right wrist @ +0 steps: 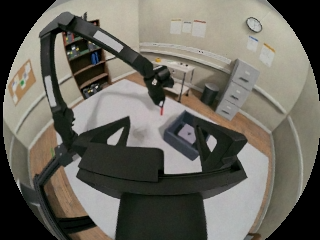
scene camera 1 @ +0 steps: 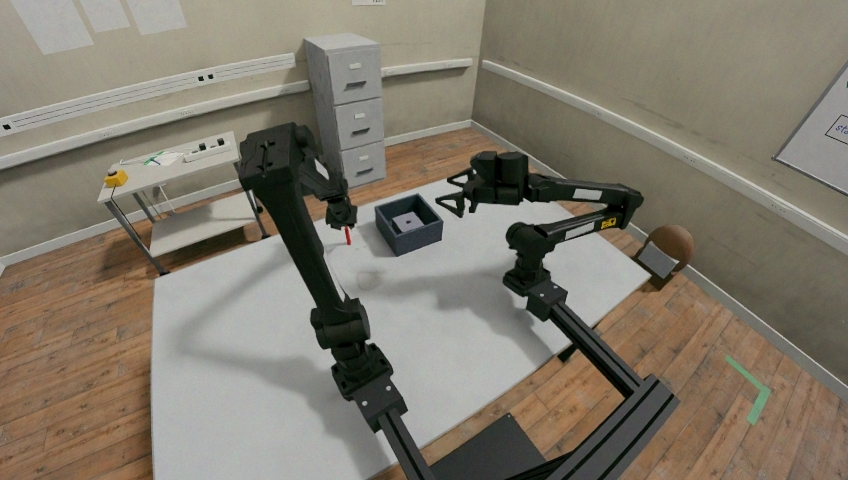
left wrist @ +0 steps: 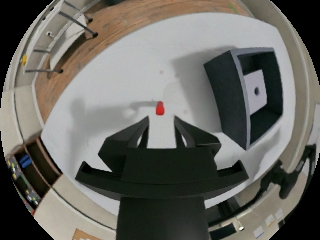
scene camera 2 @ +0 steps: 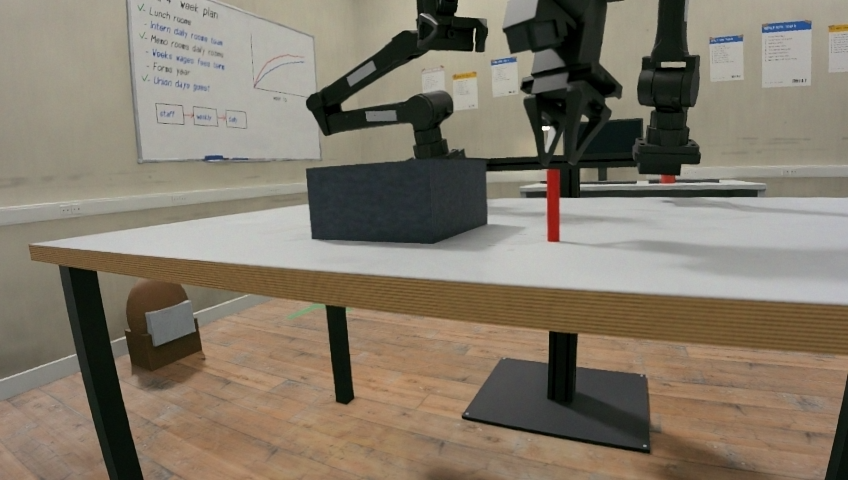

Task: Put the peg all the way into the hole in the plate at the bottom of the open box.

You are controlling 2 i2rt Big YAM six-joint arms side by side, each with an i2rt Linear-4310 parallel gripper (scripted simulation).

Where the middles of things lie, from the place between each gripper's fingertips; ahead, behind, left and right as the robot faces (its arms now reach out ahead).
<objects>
My left hand (scene camera 2: 556, 164) is 5 cm above the red peg (scene camera 2: 553, 176) and 1 cm short of it. The rest, counted from my left hand: dark blue-grey box (scene camera 2: 425, 201): 23 cm to the right, 7 cm below, 5 cm behind; then pale plate (left wrist: 257, 97): 23 cm to the right, 5 cm below, 5 cm behind.
I see my right gripper (scene camera 2: 462, 29) 23 cm short of the pale plate, 2 cm to the left of it and 31 cm above it. The rest, counted from my right hand: dark blue-grey box (23 cm ahead, 2 cm to the right, 32 cm below); red peg (29 cm ahead, 20 cm to the left, 31 cm below).
</objects>
